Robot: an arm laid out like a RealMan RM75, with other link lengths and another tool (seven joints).
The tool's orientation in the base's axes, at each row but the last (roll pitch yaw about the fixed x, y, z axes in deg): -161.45, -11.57, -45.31; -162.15, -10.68, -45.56; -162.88, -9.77, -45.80; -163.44, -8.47, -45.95; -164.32, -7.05, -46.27; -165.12, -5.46, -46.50; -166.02, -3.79, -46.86; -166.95, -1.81, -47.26
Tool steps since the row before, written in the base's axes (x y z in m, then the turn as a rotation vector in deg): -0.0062, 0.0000, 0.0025, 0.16, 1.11, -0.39; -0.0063, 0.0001, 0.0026, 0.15, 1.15, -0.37; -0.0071, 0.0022, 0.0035, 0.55, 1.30, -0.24; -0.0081, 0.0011, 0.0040, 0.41, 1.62, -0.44; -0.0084, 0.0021, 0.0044, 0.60, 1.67, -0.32; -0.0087, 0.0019, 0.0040, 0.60, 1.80, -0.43; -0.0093, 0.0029, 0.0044, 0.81, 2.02, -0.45; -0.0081, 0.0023, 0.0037, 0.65, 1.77, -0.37
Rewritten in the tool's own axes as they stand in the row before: -0.0038, 0.0031, -0.0046, -0.74, -0.77, 0.52; -0.0039, 0.0032, -0.0046, -0.77, -0.80, 0.50; -0.0058, 0.0021, -0.0054, -0.58, -1.20, 0.52; -0.0058, 0.0034, -0.0061, -0.93, -1.27, 0.70; -0.0067, 0.0030, -0.0063, -0.83, -1.47, 0.64; -0.0070, 0.0036, -0.0058, -0.93, -1.53, 0.76; -0.0082, 0.0035, -0.0060, -0.95, -1.82, 0.85; -0.0071, 0.0034, -0.0048, -0.87, -1.56, 0.71
